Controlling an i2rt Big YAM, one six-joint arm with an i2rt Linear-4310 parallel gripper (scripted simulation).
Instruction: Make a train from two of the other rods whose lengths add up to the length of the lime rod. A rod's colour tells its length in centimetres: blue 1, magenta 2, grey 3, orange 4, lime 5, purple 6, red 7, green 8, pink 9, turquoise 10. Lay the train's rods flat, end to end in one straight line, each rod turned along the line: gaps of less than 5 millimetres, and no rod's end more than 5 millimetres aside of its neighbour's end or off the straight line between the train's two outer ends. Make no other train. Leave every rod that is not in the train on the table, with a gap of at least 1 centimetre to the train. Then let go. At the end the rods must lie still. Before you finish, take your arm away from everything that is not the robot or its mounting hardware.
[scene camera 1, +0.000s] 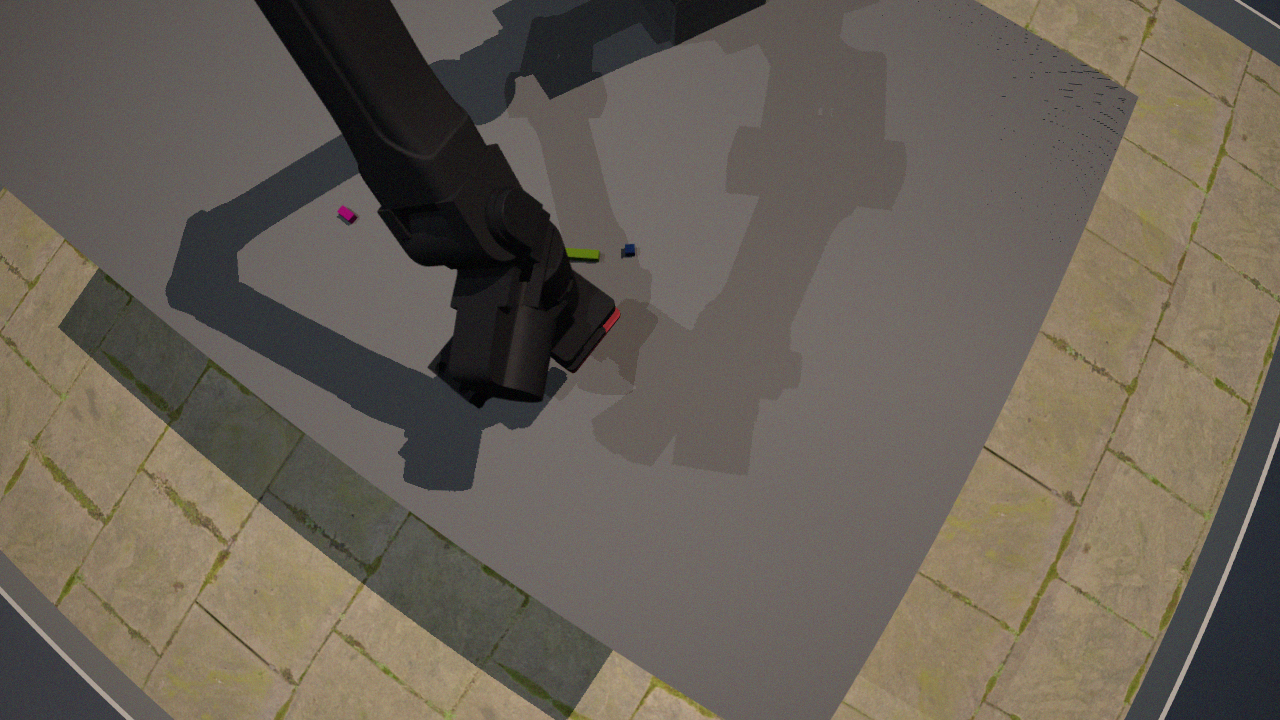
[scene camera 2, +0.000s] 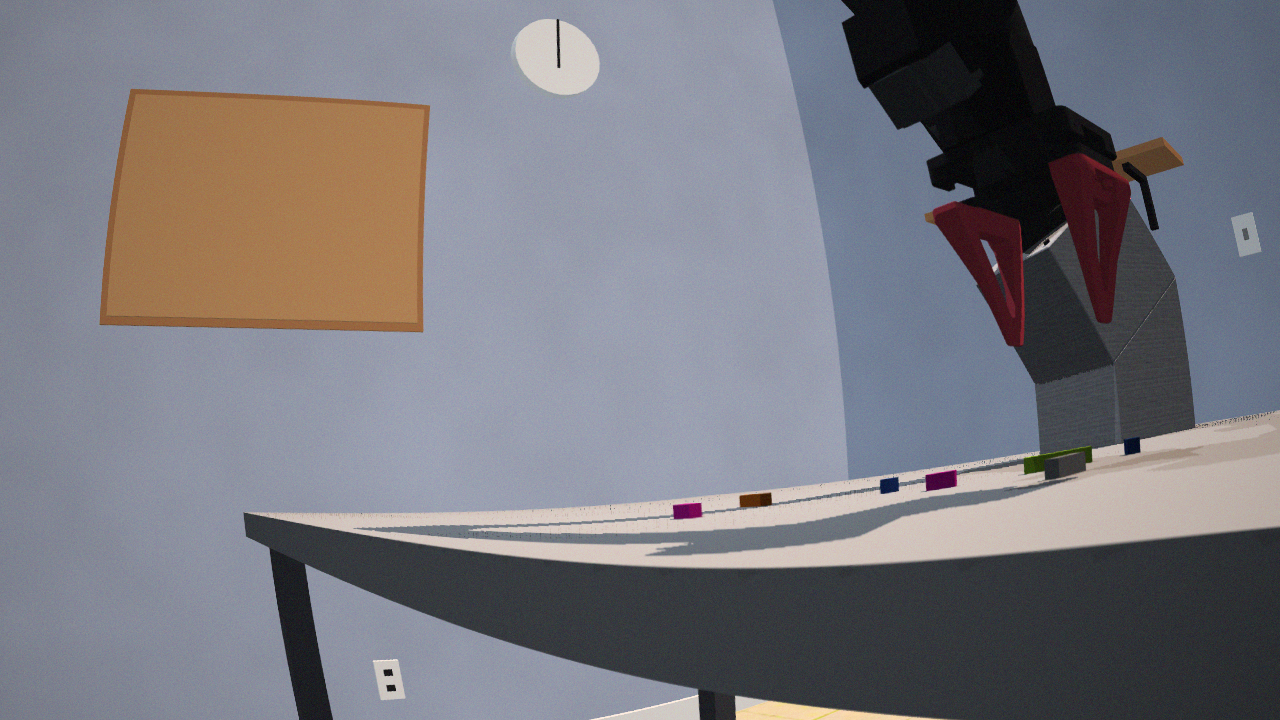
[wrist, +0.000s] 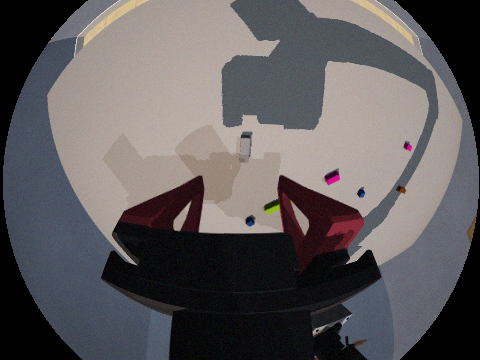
Note:
In view: the gripper (scene camera 2: 1058, 334) and a grey rod (scene camera 2: 1062, 466).
The gripper shows as well in scene camera 1 (scene camera 1: 560, 329) and in the wrist view (wrist: 240, 182).

